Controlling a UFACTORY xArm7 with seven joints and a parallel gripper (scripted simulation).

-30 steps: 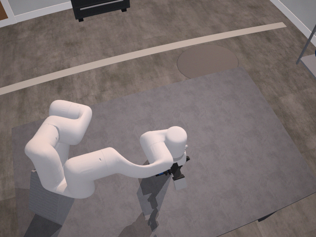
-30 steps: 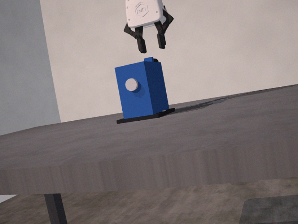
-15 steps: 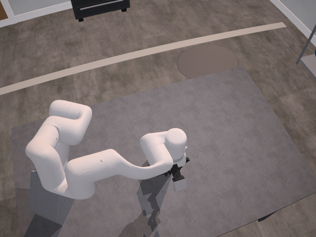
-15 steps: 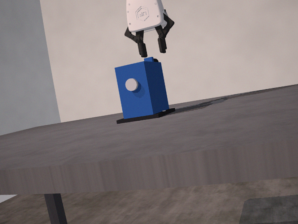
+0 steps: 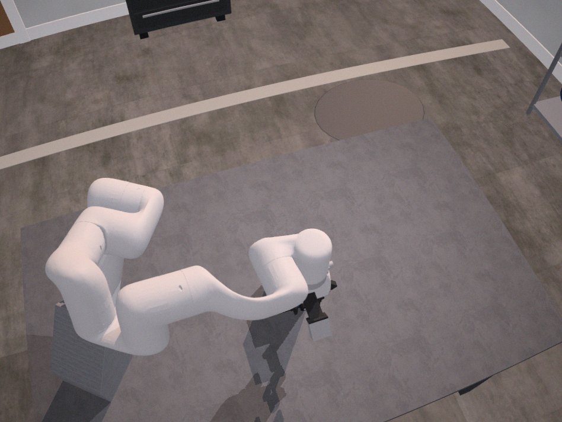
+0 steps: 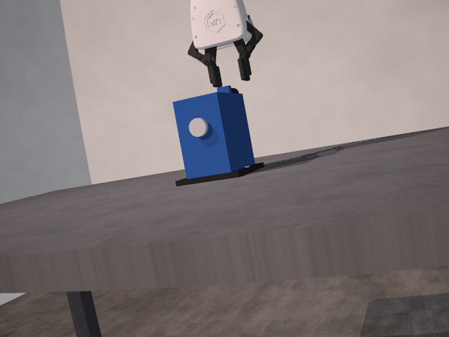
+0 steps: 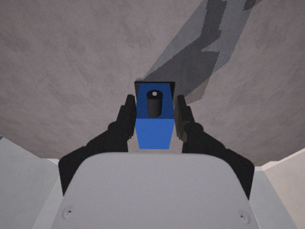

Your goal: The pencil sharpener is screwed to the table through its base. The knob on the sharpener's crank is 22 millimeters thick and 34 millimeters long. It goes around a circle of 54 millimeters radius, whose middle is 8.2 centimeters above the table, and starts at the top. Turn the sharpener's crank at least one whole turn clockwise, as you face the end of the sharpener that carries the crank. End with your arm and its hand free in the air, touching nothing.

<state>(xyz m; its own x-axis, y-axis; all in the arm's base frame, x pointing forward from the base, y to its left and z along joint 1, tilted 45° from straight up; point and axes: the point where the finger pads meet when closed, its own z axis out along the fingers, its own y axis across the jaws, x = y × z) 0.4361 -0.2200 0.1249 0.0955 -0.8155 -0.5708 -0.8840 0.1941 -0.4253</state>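
Now: hand 20 mm to the right of the dark crank knob and 40 mm above it.
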